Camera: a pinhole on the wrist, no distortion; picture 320 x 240 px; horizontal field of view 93.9 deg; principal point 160.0 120.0 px. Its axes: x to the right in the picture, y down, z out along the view. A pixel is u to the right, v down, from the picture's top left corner.
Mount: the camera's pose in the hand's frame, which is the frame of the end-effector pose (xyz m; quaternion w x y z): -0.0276 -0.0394 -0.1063 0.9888 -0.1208 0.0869 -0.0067
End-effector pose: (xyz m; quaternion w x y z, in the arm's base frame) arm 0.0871 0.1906 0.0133 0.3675 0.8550 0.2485 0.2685
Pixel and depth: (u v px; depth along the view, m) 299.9 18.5 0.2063
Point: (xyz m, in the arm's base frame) 0.2617 0.3500 -0.0865
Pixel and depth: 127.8 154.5 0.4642
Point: 0.3047 -0.1091 -0.0561
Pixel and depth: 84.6 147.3 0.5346
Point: 0.2575 -0.2623 -0.1464
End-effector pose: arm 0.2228 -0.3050 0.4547 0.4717 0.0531 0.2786 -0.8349
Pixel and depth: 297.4 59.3 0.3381
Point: -0.0128 -0.6217 0.5438
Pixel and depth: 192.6 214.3 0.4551
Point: 0.4656 -0.6790 0.4640
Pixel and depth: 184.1 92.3 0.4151
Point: 0.1992 -0.5353 0.6727
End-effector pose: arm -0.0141 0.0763 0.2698 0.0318 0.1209 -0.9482 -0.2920
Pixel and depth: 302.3 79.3 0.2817
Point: -0.2971 0.0346 0.1231
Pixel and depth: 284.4 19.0 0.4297
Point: -0.3952 -0.0373 -0.1234
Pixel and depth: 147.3 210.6 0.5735
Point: -0.1745 0.6202 0.2110
